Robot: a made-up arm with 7 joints.
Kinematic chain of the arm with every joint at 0, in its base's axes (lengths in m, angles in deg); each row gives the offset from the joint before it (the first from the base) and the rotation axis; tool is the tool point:
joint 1: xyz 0 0 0.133 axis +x
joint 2: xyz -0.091 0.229 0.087 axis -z
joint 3: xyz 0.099 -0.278 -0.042 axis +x
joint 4: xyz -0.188 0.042 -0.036 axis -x
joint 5: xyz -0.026 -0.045 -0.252 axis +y
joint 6: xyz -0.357 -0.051 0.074 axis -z
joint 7: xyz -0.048 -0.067 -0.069 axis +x
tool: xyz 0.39 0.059 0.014
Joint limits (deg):
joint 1: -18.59..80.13
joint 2: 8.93..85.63
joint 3: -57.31..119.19
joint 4: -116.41..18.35
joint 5: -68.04..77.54
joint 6: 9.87..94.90
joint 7: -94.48..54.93
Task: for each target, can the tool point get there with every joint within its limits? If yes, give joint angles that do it. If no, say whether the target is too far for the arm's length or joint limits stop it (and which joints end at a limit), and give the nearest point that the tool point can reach.
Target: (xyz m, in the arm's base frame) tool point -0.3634 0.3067 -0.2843
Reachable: yes | joints -4.97 56.61 15.40 -49.36 -13.18 42.23 33.54
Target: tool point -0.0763 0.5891 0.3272
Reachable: yes | joints -0.65 56.60 67.54 -96.06 -13.46 53.56 26.29
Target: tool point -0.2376 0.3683 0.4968
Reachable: yes | joints 28.02 24.23 72.00 -82.53 -20.54 41.11 36.53
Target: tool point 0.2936 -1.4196 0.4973
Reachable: no: joint limits stop it (at a limit: joint 1, joint 2, joint 5, joint 6, joint 7) | nearest point -0.0249 -0.7379 0.7331 | short by 0.789 m
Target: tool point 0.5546 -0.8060 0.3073
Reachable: no: joint limits stop it (at a limit: joint 1, joint 2, joint 5, joint 6, joint 7) | nearest point 0.2680 -0.5156 0.7171 | short by 0.578 m
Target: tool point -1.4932 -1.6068 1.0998
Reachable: no: too far | nearest point -0.6937 -0.7572 0.6889 | short by 1.237 m
